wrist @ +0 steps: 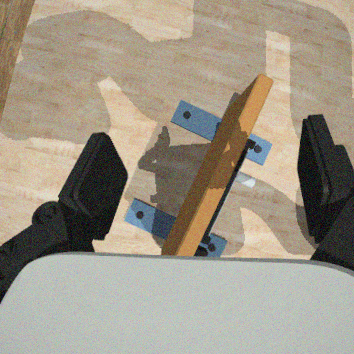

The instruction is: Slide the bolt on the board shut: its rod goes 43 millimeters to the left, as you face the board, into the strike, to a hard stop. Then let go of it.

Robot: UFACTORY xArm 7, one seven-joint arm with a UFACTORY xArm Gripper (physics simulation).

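Frame: origin at the arm's base, x ahead, y left, z up, level; metres.
Seen in the pictures: gripper, fingertip midpoint: [202, 147].
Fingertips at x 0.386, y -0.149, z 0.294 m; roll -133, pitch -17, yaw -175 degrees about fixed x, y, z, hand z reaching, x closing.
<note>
Offsets run from my fingertips to a thing's middle. Level surfaces: height alone.
The board {dx -0.036, dy +0.022, dz -0.240 m} [200, 195] stands on edge, seen from above as a narrow orange-brown plank running from upper right to lower centre. Dark parts of the bolt {dx -0.053, dy +0.050, dz -0.189 m} [223, 200] show along its right-hand face. A pale, shiny knob {dx -0.074, dy +0.014, dz -0.189 m} [245, 179] sticks out to the right of that face, around the middle. The rod and the strike cannot be told apart at this angle. My gripper [202, 147] is open and empty, with one finger on each side of the board and apart from it, above the table.
Two blue feet [197, 120] [150, 218] with dark screws cross under the board. The pale wooden table top {dz -0.326 m} [30, 170] carries broad shadows of the arm and gripper. A darker brown wooden surface [12, 45] shows at the upper left, past the table's edge. The grey gripper body fills the bottom.
</note>
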